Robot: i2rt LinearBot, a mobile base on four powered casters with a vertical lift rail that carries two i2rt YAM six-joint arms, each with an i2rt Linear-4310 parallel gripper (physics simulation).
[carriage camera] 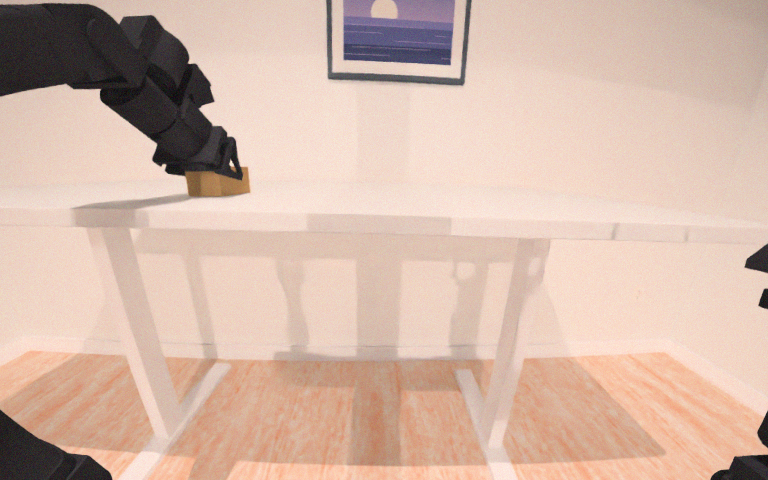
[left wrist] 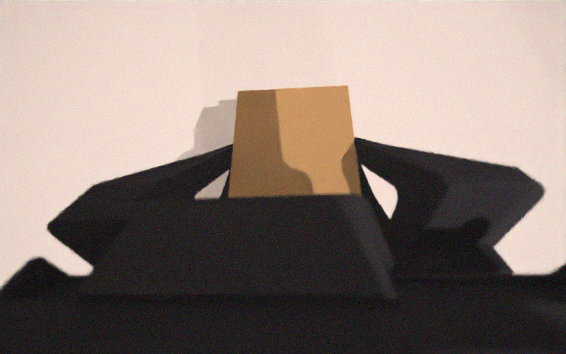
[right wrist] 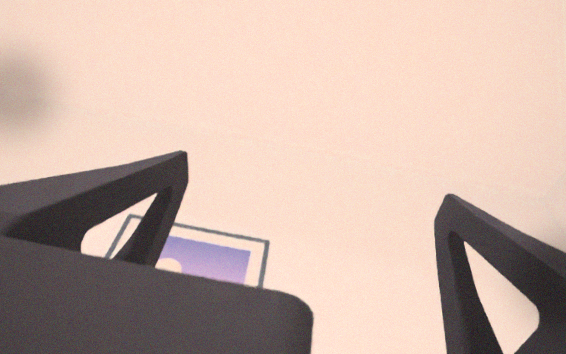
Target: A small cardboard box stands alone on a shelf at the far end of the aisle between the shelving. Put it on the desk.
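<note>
The small cardboard box point(carriage camera: 205, 185) point(left wrist: 315, 125) is a plain brown block, upright at the left part of the white desk point(carriage camera: 396, 198). Its lower edge appears to meet the desk top, and a shadow runs left from its base; a very thin gap cannot be ruled out. My left gripper point(carriage camera: 218, 175) point(left wrist: 293, 149) is shut on the box, with one finger on each side. The near part of the box is hidden by the gripper body in the left wrist view. My right gripper point(right wrist: 312, 186) is open and empty, up in front of the wall.
The desk's two white legs point(carriage camera: 141, 333) point(carriage camera: 509, 339) stand on feet on the wooden floor point(carriage camera: 305, 418). A framed picture point(carriage camera: 396, 78) point(right wrist: 220, 232) hangs on the wall behind. Dark parts of the robot show at the carriage view's lower left and right edges.
</note>
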